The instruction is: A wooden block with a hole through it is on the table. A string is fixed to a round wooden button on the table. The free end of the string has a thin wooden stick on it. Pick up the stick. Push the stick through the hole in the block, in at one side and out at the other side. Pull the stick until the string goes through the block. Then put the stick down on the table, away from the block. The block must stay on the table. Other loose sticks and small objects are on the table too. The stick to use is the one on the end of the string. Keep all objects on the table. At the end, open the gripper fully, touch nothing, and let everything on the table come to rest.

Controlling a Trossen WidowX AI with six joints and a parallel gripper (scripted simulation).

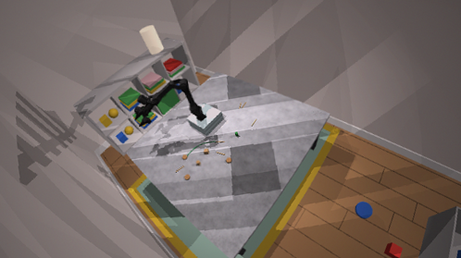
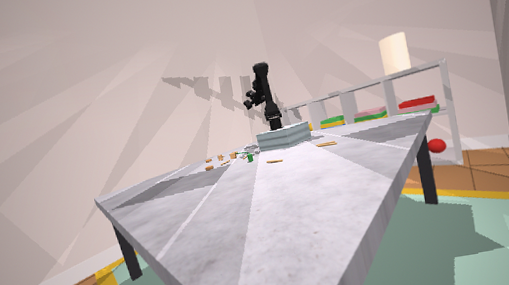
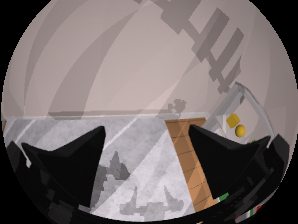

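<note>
The wooden block lies 45 cm ahead of my gripper tip, 28 cm below it and 25 cm to the left of it. Round my gripper tip: green piece (53 cm ahead, 51 cm to the left, 28 cm below).
</note>
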